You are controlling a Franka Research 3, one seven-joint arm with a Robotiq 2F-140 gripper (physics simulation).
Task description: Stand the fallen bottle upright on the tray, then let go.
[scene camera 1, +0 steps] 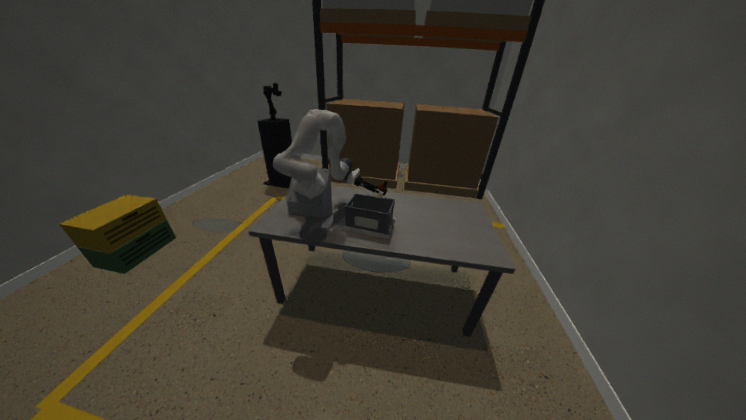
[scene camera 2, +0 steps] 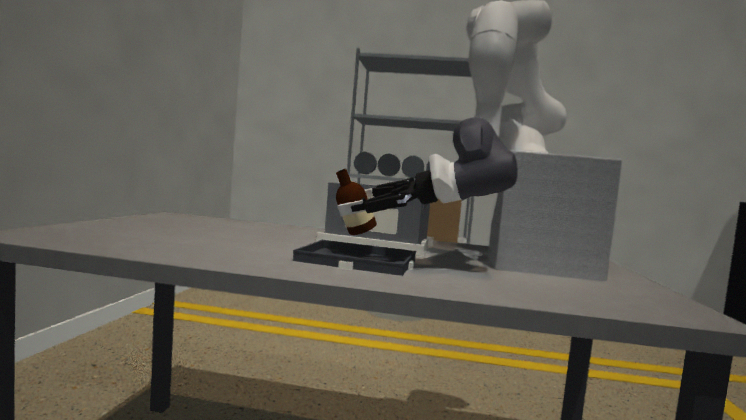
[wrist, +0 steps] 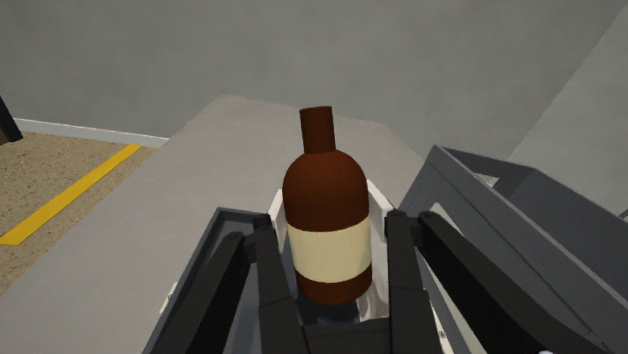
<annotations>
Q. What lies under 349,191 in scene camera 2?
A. A brown bottle.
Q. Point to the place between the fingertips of my gripper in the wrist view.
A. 324,197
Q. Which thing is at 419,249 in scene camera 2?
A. A pale rail.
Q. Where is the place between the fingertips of my gripper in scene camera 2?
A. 344,204
</annotations>
